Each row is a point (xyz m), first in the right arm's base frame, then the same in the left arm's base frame.
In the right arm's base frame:
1: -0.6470 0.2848 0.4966
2: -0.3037 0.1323 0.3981
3: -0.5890 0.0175 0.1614
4: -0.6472 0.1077 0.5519
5: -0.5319 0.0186 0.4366
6: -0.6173 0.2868 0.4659
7: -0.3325 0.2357 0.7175
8: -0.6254 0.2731 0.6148
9: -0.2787 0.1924 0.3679
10: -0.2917 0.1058 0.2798
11: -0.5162 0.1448 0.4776
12: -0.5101 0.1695 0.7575
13: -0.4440 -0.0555 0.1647
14: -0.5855 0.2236 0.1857
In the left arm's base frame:
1: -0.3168 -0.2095 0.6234
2: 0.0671 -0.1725 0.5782
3: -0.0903 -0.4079 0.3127
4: -0.2383 -0.3651 0.6873
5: -0.0796 -0.3841 0.5926
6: -0.2880 -0.1927 0.5968
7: -0.0522 -0.1025 0.8854
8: -0.3088 -0.2114 0.7439
9: 0.0635 -0.1073 0.5484
10: 0.1067 -0.1875 0.4640
11: -0.1332 -0.2672 0.6287
12: -0.1786 -0.2479 0.9054
13: 0.0699 -0.4006 0.3385
14: -0.1911 -0.2269 0.3267

